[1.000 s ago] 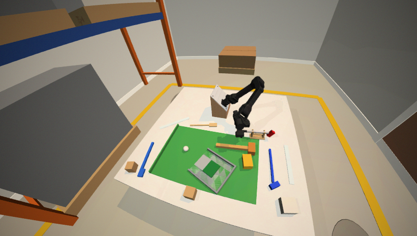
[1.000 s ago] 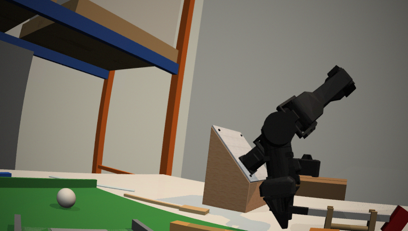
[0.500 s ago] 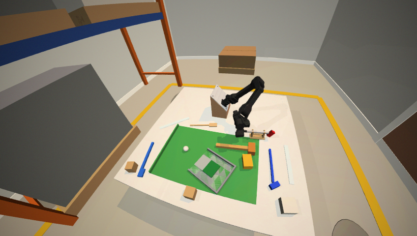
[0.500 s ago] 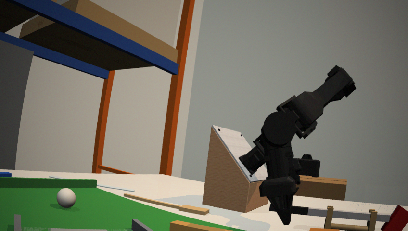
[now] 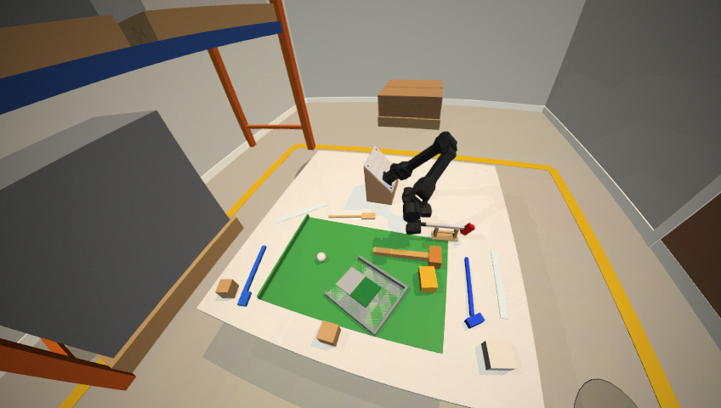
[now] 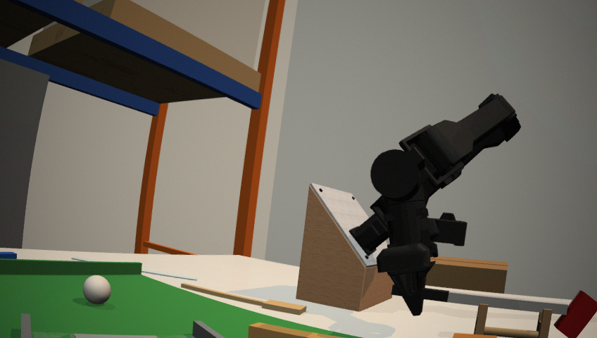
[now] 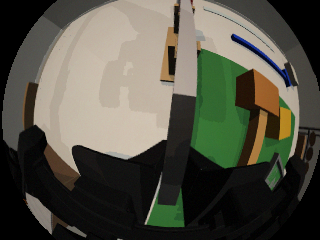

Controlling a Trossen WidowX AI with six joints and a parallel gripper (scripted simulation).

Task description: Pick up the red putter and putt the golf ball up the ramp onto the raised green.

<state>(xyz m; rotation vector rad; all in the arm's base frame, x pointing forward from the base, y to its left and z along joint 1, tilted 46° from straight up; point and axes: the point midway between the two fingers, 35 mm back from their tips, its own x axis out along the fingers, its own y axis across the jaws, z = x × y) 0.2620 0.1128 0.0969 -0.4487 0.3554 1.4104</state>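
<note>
Now: gripper tip 11 cm to the right of the red putter and 2 cm below it. Round my gripper tip: white golf ball 41 cm to the right, 19 cm ahead, 3 cm below; raised platform 31 cm ahead, 17 cm to the right, 4 cm below; wooden rack 14 cm to the left, 1 cm below.
</note>
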